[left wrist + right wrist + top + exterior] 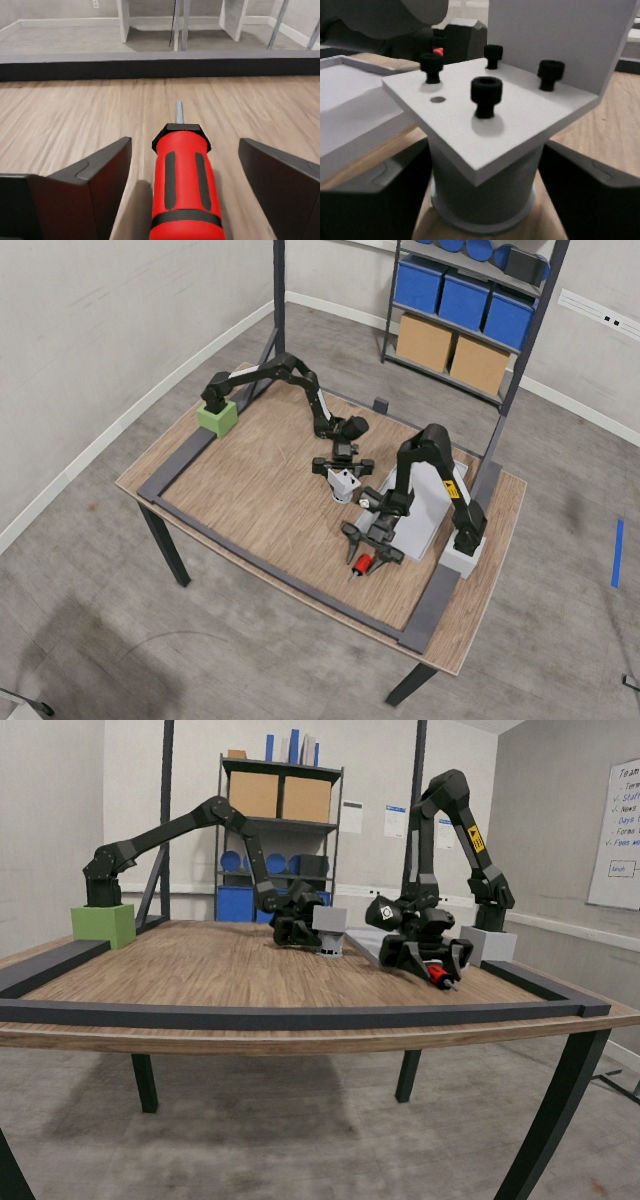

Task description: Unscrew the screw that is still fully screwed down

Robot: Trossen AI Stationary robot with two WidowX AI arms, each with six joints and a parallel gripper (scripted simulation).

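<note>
The red screwdriver is 2 cm ahead of my left hand and 2 cm below it. The rest, counted from my left hand: grey joint module (17 cm behind, 18 cm to the right); then dark frame rail (17 cm ahead, 21 cm to the right, 2 cm below); then grey bracket (17 cm behind, 18 cm to the right, 4 cm above).
My right hand is 2 cm to the right of the grey joint module and 2 cm short of it. Round my right hand: grey bracket: 4 cm above, 2 cm to the left, 2 cm ahead; then red screwdriver: 22 cm ahead, 20 cm to the left, 2 cm below; then shallow grey tray: 21 cm to the left, 10 cm behind, 3 cm below.
</note>
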